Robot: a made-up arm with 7 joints. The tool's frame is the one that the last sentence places. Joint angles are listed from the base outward.
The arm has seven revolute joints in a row. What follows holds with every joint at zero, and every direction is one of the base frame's. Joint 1 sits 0.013 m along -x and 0.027 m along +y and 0.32 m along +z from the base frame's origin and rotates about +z. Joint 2 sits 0.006 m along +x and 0.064 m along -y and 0.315 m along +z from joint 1 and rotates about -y. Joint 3 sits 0.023 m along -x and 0.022 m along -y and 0.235 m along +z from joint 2 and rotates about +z. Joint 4 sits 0.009 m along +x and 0.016 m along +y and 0.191 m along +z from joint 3 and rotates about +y. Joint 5 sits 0.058 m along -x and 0.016 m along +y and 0.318 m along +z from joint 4 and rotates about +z. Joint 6 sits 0.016 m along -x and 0.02 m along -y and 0.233 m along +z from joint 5 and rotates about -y. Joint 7 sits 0.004 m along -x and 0.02 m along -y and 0.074 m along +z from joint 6 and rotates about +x. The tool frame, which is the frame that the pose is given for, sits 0.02 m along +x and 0.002 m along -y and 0.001 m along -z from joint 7; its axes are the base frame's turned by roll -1.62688, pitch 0.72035 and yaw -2.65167 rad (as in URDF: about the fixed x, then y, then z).
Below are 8 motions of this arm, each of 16 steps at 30 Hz.
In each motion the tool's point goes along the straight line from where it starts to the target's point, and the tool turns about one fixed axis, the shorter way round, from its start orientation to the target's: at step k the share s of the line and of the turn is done. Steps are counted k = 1, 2, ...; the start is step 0. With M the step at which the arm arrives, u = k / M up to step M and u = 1 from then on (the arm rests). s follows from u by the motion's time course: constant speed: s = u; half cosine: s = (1 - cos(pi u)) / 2; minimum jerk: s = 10 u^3 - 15 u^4 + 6 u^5.
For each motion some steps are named. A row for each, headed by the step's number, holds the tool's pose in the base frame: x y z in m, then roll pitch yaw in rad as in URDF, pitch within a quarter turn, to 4 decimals.
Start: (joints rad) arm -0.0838 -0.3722 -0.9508 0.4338 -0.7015 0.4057 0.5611
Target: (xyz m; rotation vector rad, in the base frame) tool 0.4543 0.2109 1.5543 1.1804 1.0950 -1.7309
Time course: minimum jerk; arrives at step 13
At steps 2, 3, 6, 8, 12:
2: 0.4384 -0.2151 1.5663 -1.4852 0.7493 2.1008
3: 0.4393 -0.1906 1.5657 -1.4887 0.7844 2.1466
6: 0.4449 -0.0398 1.5614 -1.4497 0.9989 2.4760
8: 0.4495 0.0832 1.5579 -1.2789 1.1563 2.8704
12: 0.4542 0.2091 1.5544 -0.8506 1.2562 -2.7621

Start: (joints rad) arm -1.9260 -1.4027 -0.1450 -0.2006 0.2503 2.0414 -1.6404
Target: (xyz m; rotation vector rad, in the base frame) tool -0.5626 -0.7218 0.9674 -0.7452 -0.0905 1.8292
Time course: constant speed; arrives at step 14
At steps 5, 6, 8, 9, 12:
5: -0.4534 -0.7460 1.0142 -0.0669 0.3603 1.9223
6: -0.4656 -0.7433 1.0090 -0.1100 0.3737 1.9104
8: -0.4898 -0.7379 0.9986 -0.1975 0.3989 1.8847
9: -0.5019 -0.7352 0.9934 -0.2418 0.4107 1.8709
12: -0.5383 -0.7272 0.9778 -0.3773 0.4426 1.8257

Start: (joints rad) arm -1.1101 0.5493 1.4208 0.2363 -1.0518 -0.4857 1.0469
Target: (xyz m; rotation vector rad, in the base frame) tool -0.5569 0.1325 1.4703 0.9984 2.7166 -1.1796
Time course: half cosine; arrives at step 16
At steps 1, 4, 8, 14, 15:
1: -0.2636 0.4932 1.5185 -2.5591 0.7703 2.0475
4: -0.3041 0.4434 1.5118 -2.5145 0.7044 2.1329
8: -0.4088 0.3146 1.4946 -2.4396 0.5245 2.3199
14: -0.5456 0.1464 1.4722 -2.4036 0.2785 2.5220
15: -0.5541 0.1360 1.4708 -2.4032 0.2632 2.5336

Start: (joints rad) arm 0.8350 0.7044 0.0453 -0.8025 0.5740 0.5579 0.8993
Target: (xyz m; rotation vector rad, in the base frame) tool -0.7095 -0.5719 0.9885 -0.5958 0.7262 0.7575
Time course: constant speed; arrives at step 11
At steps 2, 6, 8, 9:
2: -0.5555 -0.7020 0.9335 -0.0258 0.4927 0.9681
6: -0.6239 -0.6442 0.9580 -0.1369 0.6677 0.8598
8: -0.6582 -0.6153 0.9702 -0.2083 0.7506 0.7898
9: -0.6753 -0.6008 0.9763 -0.2491 0.7905 0.7496

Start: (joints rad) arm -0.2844 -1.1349 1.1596 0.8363 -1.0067 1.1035 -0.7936
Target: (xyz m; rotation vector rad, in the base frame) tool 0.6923 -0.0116 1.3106 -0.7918 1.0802 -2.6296
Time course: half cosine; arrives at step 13
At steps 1, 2, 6, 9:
1: 0.8962 0.0478 0.9811 -1.2361 -0.1261 -1.8846
2: 0.8873 0.0452 0.9954 -1.2265 -0.1441 -1.9178
6: 0.8082 0.0221 1.1233 -1.1133 -0.2876 -2.2277
9: 0.7370 0.0014 1.2384 -0.9714 -0.3809 -2.5314

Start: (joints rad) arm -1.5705 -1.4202 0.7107 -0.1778 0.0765 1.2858 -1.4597
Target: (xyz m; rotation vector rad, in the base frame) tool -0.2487 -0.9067 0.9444 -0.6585 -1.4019 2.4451
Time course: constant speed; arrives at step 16
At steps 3, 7, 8, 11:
3: -0.2592 -0.9172 0.9638 -0.9701 0.3304 2.5208
7: -0.2560 -0.9139 0.9579 -1.0098 0.3074 2.5714
8: -0.2552 -0.9131 0.9564 -1.0199 0.3020 2.5841
11: -0.2527 -0.9107 0.9519 -1.0504 0.2864 2.6226

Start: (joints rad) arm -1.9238 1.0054 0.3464 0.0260 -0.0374 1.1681 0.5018
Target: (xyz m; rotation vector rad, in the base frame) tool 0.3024 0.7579 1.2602 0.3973 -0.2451 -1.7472
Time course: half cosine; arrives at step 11
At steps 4, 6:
4: 0.2194 0.8868 1.1308 0.5139 0.1552 -1.7804
6: 0.2521 0.8360 1.1818 0.4644 0.1452 -1.7684

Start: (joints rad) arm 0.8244 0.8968 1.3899 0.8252 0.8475 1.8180 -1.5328
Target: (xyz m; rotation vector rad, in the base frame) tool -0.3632 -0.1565 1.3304 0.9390 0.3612 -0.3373
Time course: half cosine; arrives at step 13
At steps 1, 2, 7, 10, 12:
1: -0.6009 -0.2464 1.2564 0.3279 0.0971 0.4485
2: -0.5906 -0.2425 1.2596 0.3570 0.1049 0.4199
7: -0.4693 -0.1966 1.2974 0.6792 0.2546 0.1029
10: -0.3935 -0.1680 1.3210 0.8586 0.3935 -0.0725
12: -0.3667 -0.1578 1.3293 0.9180 0.4494 -0.1303

